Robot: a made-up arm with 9 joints. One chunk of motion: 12 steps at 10 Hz.
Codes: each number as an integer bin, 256 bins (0 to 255) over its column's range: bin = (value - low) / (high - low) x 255, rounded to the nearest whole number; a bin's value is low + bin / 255 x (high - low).
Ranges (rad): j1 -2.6..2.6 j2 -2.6..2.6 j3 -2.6..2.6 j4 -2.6..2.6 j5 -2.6..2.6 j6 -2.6..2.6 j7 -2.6..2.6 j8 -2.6..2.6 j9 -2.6..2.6
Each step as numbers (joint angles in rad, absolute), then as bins.
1 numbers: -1.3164 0.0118 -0.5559 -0.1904 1.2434 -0.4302 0.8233 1.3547 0.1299
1 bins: 63 128 100 118 188 106 168 194 134
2 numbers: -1.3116 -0.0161 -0.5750 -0.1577 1.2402 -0.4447 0.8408 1.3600 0.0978
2 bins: 63 127 99 120 188 106 169 194 132
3 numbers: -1.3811 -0.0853 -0.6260 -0.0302 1.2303 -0.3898 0.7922 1.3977 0.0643
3 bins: 60 123 97 126 188 108 166 196 131
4 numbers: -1.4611 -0.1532 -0.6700 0.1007 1.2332 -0.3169 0.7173 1.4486 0.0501
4 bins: 56 120 95 132 188 112 163 199 130
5 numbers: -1.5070 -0.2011 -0.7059 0.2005 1.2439 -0.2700 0.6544 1.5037 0.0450
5 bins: 54 118 93 137 188 114 160 201 130
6 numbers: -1.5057 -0.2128 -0.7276 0.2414 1.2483 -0.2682 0.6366 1.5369 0.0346
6 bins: 54 117 92 139 189 114 159 203 129
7 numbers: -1.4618 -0.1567 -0.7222 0.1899 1.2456 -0.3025 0.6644 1.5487 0.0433
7 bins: 56 120 92 137 189 113 160 203 130
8 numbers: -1.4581 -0.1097 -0.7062 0.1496 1.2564 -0.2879 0.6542 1.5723 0.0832
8 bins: 56 122 93 135 189 113 160 205 132
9 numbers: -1.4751 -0.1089 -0.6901 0.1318 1.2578 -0.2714 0.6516 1.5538 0.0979
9 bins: 55 122 94 134 189 114 159 204 132
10 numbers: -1.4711 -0.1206 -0.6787 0.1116 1.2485 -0.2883 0.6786 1.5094 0.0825
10 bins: 55 122 94 133 189 113 161 202 132
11 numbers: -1.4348 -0.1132 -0.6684 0.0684 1.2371 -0.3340 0.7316 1.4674 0.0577
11 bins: 57 122 95 131 188 111 163 199 130
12 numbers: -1.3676 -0.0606 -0.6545 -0.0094 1.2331 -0.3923 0.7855 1.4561 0.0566
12 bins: 60 125 95 127 188 108 166 199 130
